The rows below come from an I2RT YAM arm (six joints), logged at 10 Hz.
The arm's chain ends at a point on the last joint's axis. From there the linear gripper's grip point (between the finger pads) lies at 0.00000 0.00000 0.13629 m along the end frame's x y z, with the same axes.
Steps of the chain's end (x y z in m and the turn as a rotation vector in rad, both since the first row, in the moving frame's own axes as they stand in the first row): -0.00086, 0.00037, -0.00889, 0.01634, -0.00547, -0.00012; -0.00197, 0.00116, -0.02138, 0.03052, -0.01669, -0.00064; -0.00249, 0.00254, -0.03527, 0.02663, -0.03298, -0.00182; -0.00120, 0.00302, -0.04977, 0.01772, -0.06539, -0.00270; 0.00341, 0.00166, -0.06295, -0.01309, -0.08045, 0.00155; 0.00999, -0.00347, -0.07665, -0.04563, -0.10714, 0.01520; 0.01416, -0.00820, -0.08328, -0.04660, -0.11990, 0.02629
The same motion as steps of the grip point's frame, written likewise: -0.00161, -0.00186, -0.00891, 0.01634, -0.00547, -0.00012; -0.00425, -0.00300, -0.02146, 0.03052, -0.01669, -0.00064; -0.00699, -0.00108, -0.03539, 0.02663, -0.03298, -0.00182; -0.01011, 0.00062, -0.05008, 0.01772, -0.06539, -0.00270; -0.00754, 0.00343, -0.06340, -0.01309, -0.08045, 0.00155; -0.00463, 0.00262, -0.07757, -0.04563, -0.10714, 0.01520; -0.00222, -0.00208, -0.08441, -0.04660, -0.11990, 0.02629
